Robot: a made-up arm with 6 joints. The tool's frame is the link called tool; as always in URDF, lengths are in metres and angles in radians. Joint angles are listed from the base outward. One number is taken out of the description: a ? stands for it. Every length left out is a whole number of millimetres.
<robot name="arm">
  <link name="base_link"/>
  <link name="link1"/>
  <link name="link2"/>
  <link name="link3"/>
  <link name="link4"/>
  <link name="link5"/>
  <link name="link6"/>
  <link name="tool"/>
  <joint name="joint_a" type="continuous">
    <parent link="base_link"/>
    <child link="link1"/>
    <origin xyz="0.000 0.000 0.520" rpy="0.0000 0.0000 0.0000"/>
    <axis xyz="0 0 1"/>
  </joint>
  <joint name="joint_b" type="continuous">
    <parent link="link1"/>
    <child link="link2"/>
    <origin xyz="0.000 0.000 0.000" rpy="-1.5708 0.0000 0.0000"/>
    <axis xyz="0 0 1"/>
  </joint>
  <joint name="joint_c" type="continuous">
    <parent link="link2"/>
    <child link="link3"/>
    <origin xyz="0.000 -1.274 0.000" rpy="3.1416 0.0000 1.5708"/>
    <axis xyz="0 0 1"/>
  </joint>
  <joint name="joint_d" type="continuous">
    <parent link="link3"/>
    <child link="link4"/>
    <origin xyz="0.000 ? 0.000" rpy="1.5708 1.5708 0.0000"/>
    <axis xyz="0 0 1"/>
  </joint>
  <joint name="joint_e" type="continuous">
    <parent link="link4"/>
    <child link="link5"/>
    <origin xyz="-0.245 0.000 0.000" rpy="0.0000 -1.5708 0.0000"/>
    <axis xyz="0 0 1"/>
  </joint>
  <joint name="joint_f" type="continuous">
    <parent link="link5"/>
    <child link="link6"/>
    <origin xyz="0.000 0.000 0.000" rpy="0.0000 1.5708 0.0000"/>
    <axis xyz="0 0 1"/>
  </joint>
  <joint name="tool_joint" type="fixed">
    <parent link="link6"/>
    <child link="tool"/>
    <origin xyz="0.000 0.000 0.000" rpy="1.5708 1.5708 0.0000"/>
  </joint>
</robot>
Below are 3 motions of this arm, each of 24 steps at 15 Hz.
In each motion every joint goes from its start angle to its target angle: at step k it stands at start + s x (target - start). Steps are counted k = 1, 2, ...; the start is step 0. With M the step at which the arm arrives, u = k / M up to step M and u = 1 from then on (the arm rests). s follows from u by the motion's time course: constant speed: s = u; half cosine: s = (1 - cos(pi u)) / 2; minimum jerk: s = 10 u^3 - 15 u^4 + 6 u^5.
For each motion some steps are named. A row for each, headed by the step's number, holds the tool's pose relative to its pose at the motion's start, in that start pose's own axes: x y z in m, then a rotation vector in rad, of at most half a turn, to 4 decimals.
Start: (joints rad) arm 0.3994 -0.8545 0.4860 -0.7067 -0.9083 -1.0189
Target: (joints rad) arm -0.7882 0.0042 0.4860 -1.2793 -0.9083 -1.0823
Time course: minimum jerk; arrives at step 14
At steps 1, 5, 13, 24:
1: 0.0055 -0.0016 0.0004 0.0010 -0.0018 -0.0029
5: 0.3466 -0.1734 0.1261 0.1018 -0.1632 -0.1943
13: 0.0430 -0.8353 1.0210 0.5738 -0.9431 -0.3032
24: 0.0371 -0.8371 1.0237 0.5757 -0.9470 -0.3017

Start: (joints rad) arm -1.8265 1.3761 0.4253 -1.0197 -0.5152 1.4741
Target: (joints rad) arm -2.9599 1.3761 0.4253 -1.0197 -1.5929 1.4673
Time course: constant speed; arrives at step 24
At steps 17, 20, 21, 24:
17: -0.7011 -0.5976 -1.0260 0.6021 -0.3226 0.3689
20: -0.8223 -0.5937 -1.2444 0.6776 -0.4263 0.4248
21: -0.8612 -0.5847 -1.3175 0.6999 -0.4634 0.4423
24: -0.9724 -0.5348 -1.5355 0.7575 -0.5820 0.4907

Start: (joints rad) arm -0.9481 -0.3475 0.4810 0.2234 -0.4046 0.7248
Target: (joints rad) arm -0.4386 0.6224 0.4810 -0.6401 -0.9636 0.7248
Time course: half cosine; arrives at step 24
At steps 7, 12, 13, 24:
7: 0.3328 0.2995 -0.1013 0.1669 0.0858 0.3354
12: 0.6665 0.9247 -0.1993 0.3734 0.2437 0.8676
13: 0.7039 1.0750 -0.2122 0.4096 0.2820 0.9818
24: 0.6254 2.0993 -0.2629 0.5840 0.5905 1.7190

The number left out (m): 1.170
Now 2 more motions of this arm.
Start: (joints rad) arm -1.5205 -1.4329 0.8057 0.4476 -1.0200 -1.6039
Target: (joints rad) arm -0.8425 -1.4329 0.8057 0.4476 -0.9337 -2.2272
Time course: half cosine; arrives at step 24
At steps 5, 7, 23, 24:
5: 0.0590 -0.0470 0.1248 0.1266 0.0254 -0.0116
7: 0.1134 -0.0965 0.2322 0.2399 0.0471 -0.0232
23: 0.6244 -0.7828 0.9476 1.2256 0.1909 -0.1776
24: 0.6272 -0.7875 0.9502 1.2308 0.1915 -0.1786

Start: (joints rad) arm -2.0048 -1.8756 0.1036 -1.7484 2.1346 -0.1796
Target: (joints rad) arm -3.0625 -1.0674 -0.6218 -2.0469 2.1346 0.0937
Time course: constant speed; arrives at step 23
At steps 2, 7, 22, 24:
2: -0.1030 -0.1880 0.0494 -0.1068 0.0257 0.1219
7: -0.1999 -0.6545 0.1929 -0.3497 0.0142 0.4455
22: 0.4477 -1.3976 0.5167 -0.7330 -0.6817 1.3344
24: 0.5057 -1.3983 0.5309 -0.7332 -0.7603 1.3748

